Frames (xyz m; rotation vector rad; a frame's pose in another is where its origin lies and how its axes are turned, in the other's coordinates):
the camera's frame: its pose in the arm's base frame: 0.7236 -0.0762 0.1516 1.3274 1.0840 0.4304
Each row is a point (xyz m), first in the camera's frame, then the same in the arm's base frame.
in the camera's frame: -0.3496 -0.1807 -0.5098
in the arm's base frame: 0.0815 -0.1137 0.1833
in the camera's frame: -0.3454 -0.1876 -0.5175
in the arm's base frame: 0.0750 -0.1078 0.1764
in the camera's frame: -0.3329 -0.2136 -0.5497
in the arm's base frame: 0.0465 -0.0866 0.1518
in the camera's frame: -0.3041 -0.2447 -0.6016
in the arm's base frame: 0.0080 -0.0428 0.1187
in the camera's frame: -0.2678 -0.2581 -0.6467
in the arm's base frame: -0.0158 0.0076 0.0982
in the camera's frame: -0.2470 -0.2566 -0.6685
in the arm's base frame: -0.0232 0.0366 0.0943
